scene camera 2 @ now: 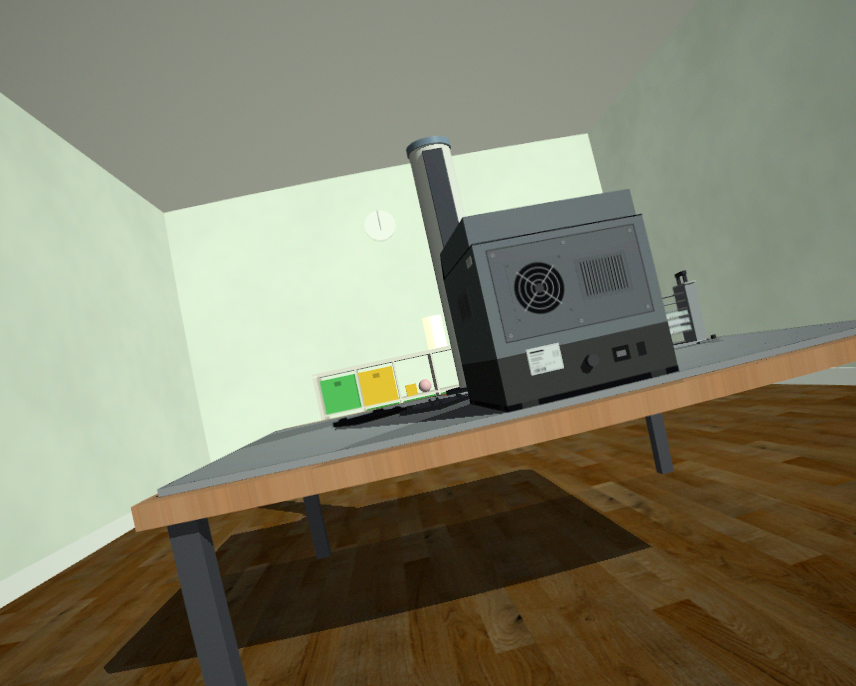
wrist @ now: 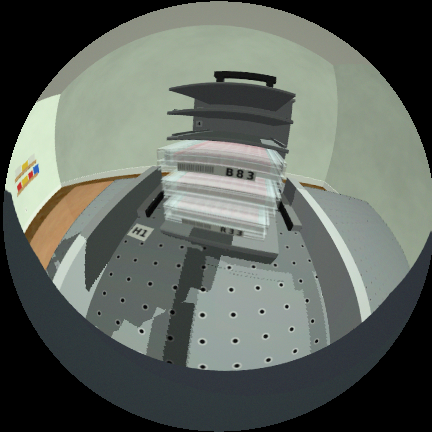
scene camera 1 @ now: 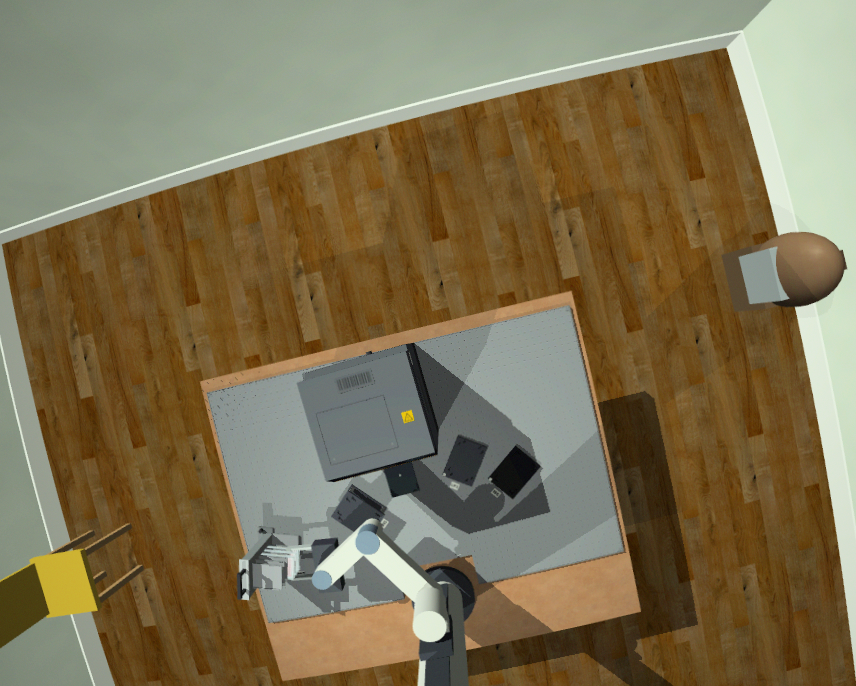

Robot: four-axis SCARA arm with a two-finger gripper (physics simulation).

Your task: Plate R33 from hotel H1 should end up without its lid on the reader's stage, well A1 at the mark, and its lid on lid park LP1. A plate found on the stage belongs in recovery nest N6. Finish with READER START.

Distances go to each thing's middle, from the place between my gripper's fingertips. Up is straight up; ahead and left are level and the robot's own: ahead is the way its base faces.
Scene:
My hand is 280 mm short of the dark stage (scene camera 1: 407,483), 500 mm to the left of it and 50 mm below it.

